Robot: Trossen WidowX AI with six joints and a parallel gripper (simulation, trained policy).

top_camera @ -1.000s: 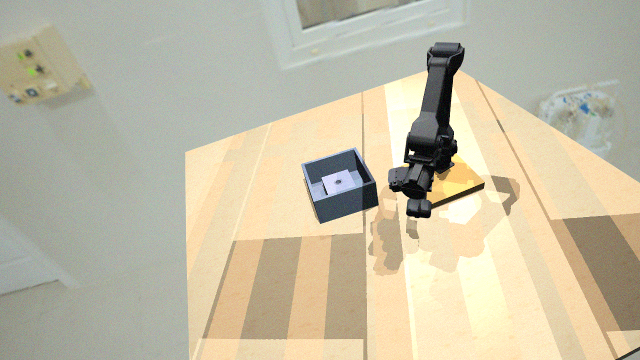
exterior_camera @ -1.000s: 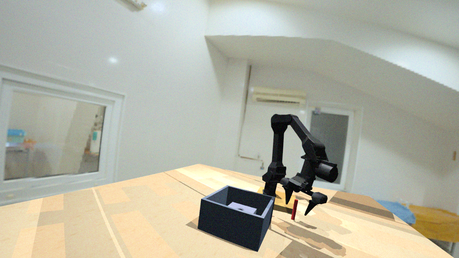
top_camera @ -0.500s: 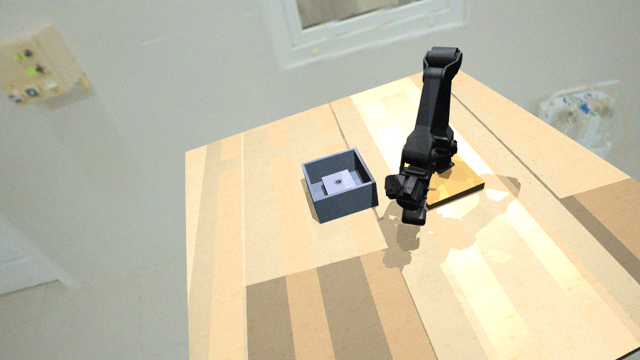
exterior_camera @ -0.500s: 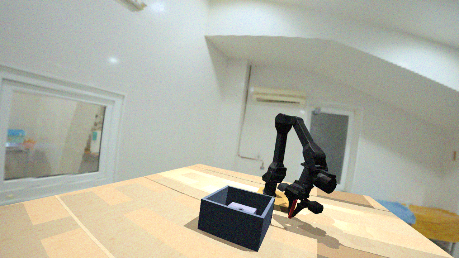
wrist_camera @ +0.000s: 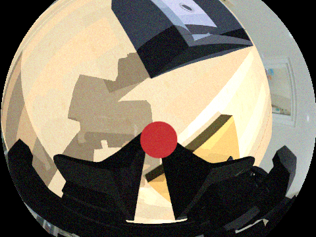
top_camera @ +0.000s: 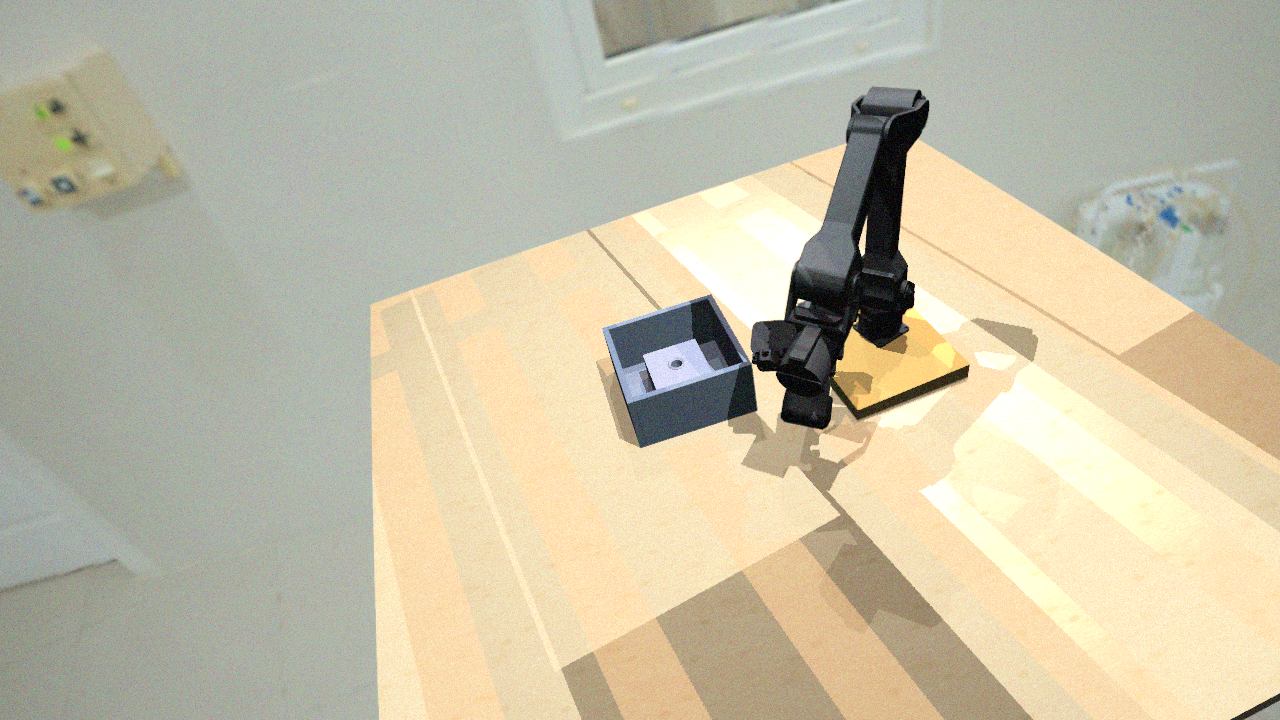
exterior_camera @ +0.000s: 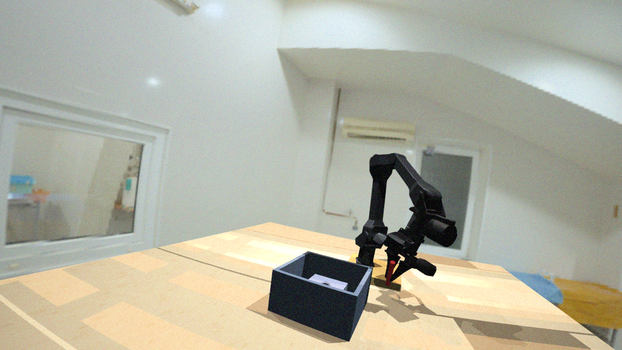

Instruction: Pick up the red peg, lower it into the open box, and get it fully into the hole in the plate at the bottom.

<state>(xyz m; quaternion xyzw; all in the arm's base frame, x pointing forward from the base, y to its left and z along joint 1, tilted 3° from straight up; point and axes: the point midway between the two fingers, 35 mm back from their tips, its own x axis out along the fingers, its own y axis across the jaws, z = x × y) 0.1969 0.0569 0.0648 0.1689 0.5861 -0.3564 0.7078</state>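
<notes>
Now: gripper tip 170 mm to the left of the dark box, 110 mm short of it and 30 mm above it. Round my gripper tip: red peg: 20 mm above, 10 mm ahead.
</notes>
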